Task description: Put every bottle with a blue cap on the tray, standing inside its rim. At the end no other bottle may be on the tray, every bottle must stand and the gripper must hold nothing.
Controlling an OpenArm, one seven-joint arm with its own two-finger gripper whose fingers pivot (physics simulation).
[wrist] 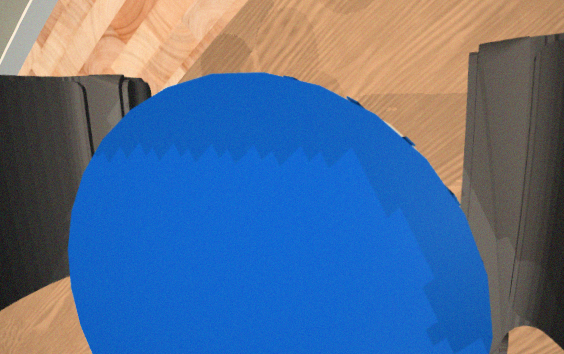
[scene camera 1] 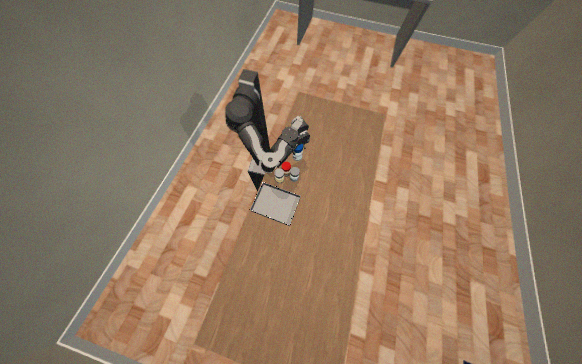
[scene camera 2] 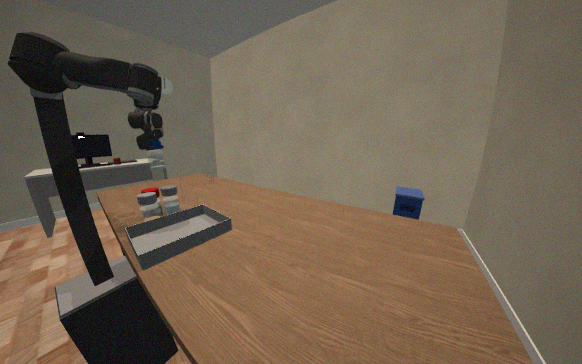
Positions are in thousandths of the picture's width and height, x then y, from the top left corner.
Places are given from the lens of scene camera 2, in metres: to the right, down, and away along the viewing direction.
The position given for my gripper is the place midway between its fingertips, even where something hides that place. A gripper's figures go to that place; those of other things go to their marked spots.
my gripper (scene camera 2: 262, 408): -0.52, -0.12, 0.58
grey tray (scene camera 2: 265, 663): -0.38, 0.17, 0.43
dark arm post (scene camera 2: 88, 312): -0.69, -0.20, 0.38
The marked spots on the dark arm post and the grey tray are 0.48 m apart.
